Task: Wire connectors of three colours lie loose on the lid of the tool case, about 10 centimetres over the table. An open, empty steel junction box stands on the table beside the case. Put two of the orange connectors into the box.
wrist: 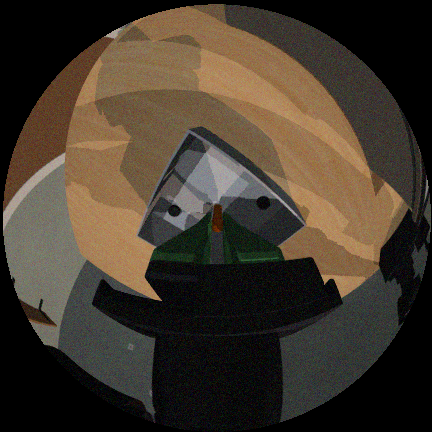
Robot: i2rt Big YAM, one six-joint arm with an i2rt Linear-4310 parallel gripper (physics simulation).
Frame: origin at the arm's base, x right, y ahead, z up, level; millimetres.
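Seen in the pictures: gripper, fingertip midpoint: (216,218).
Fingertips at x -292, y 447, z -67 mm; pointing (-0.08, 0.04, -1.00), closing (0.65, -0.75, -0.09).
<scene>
A point is followed by its place in that frame.
The open steel junction box (235,172) {x -254, y 461, z -79 mm} stands on the table in the middle of the wrist view, with two dark round holes showing in it. My gripper (216,218) {x -292, y 447, z -67 mm}, with green fingers, is shut on an orange connector (217,222) {x -290, y 447, z -60 mm}. The connector is held upright between the fingertips, in line with the near part of the box's interior; its height relative to the rim is hard to tell. The fingers hide part of the box's near side and floor. The loose connectors on the case lid do not show in this view.
The wooden table (95,200) {x -394, y 579, z -80 mm} surrounds the box. A dark grey surface (320,65), apparently the tool case's side, rises at the upper right. A pale grey surface with a light rim (37,182) lies at the left. Dark jagged shapes (400,250) {x -27, y 88, z -21 mm} show at the right edge.
</scene>
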